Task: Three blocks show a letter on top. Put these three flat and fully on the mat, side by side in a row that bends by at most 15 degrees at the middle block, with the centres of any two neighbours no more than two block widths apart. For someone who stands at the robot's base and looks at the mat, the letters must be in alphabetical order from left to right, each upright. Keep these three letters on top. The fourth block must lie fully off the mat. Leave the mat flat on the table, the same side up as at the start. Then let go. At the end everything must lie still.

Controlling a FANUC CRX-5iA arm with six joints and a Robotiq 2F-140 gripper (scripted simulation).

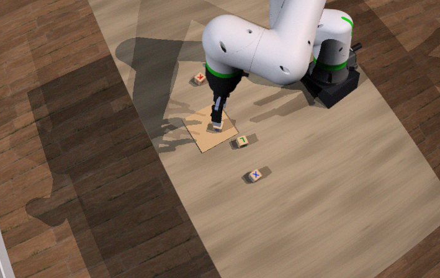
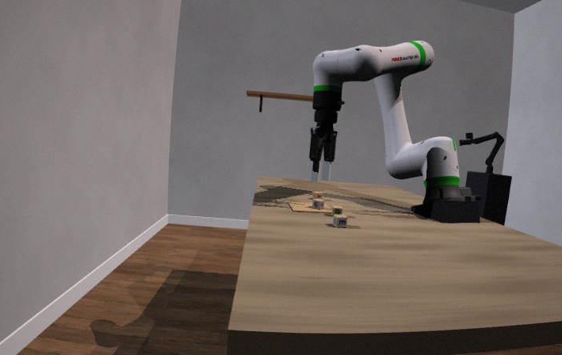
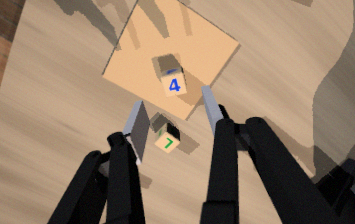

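Now: hand 110 mm above the 4 block. Also, from my hand: red K block: 190 mm to the right, 110 mm below, 50 mm behind; then L block: 110 mm below, 90 mm to the left, 40 mm behind; then tan mat: 120 mm below, 20 mm to the right, 20 mm ahead.
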